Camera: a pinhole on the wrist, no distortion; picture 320 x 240 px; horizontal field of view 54.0 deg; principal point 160.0 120.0 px. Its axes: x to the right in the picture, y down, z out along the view. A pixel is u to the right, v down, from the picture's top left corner.
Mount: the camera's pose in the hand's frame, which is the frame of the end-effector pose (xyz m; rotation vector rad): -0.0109 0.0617 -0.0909 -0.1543 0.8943 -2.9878
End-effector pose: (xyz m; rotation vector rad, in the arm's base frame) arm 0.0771 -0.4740 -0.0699 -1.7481 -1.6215 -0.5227
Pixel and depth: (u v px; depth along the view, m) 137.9 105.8 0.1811
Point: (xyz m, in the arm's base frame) 0.0407 -0.4155 -0.0927
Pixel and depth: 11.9 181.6 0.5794
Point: -0.2561 -0.0393 0.0156
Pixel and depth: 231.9 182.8 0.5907
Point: -0.3482 -0.2932 -0.2912
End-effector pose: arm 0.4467 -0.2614 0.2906 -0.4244 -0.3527 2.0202
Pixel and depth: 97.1 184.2 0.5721
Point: 0.5104 0.0158 0.6891
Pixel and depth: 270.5 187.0 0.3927
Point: 0.5864 -0.2677 0.5838
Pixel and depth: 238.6 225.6 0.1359
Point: 0.5017 -0.2655 0.3172
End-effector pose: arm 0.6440 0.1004 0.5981 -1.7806 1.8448 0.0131
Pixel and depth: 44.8 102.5 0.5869
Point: 1.0141 -0.0123 0.2446
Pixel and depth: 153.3 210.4 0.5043
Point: 1.0506 0.1132 0.4960
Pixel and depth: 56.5 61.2 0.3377
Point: 0.7933 0.0529 0.3890
